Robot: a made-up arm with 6 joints. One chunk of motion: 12 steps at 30 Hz.
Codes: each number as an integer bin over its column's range. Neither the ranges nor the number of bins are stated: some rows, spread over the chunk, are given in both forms.
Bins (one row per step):
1: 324 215 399 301 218 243
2: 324 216 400 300 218 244
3: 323 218 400 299 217 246
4: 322 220 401 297 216 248
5: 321 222 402 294 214 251
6: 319 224 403 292 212 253
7: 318 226 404 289 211 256
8: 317 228 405 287 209 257
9: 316 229 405 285 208 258
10: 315 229 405 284 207 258
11: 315 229 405 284 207 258
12: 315 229 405 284 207 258
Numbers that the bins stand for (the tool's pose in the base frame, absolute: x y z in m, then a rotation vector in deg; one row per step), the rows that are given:
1: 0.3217 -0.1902 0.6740 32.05 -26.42 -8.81
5: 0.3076 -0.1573 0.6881 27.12 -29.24 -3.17
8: 0.2888 -0.1292 0.7022 22.19 -32.76 1.06
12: 0.2795 -0.1245 0.7022 20.08 -34.17 1.76
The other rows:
2: 0.3217 -0.1855 0.6787 31.35 -26.42 -8.10
3: 0.3170 -0.1761 0.6787 30.65 -27.12 -6.69
4: 0.3123 -0.1667 0.6834 29.24 -27.83 -5.28
6: 0.2982 -0.1479 0.6928 25.71 -30.65 -1.76
7: 0.2935 -0.1386 0.6975 23.60 -31.35 0.35
9: 0.2841 -0.1245 0.7022 20.78 -33.46 1.76
10: 0.2795 -0.1245 0.7022 20.08 -34.17 1.76
11: 0.2795 -0.1245 0.7022 20.08 -34.17 1.76

